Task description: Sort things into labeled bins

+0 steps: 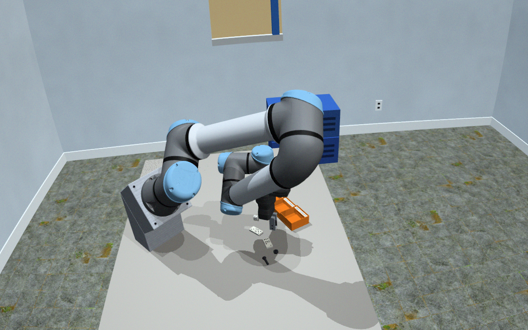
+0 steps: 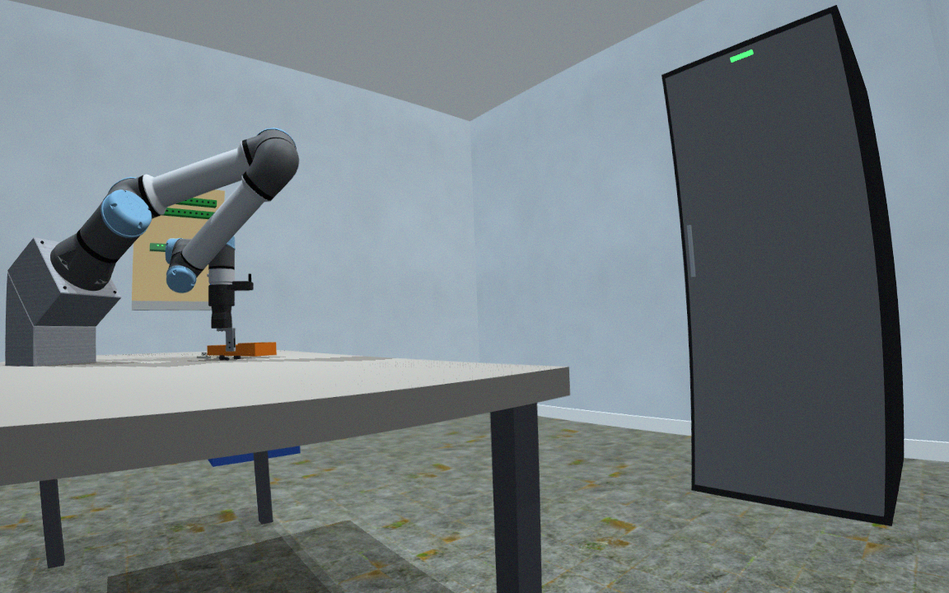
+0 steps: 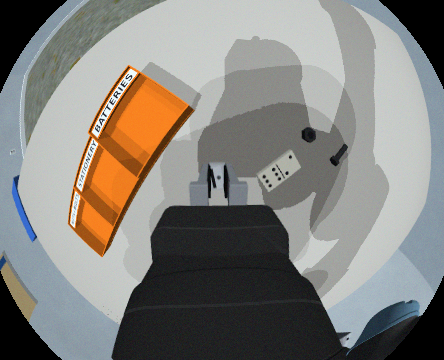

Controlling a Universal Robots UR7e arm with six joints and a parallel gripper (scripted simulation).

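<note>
My hand is 110 mm to the left of the black nut, 50 mm past it and 30 mm above it. Also, from my hand: white die: 110 mm to the left, 30 mm below, 30 mm behind; black bolt: 130 mm to the right, 100 mm behind, 30 mm below; grey piece: 10 mm below.
</note>
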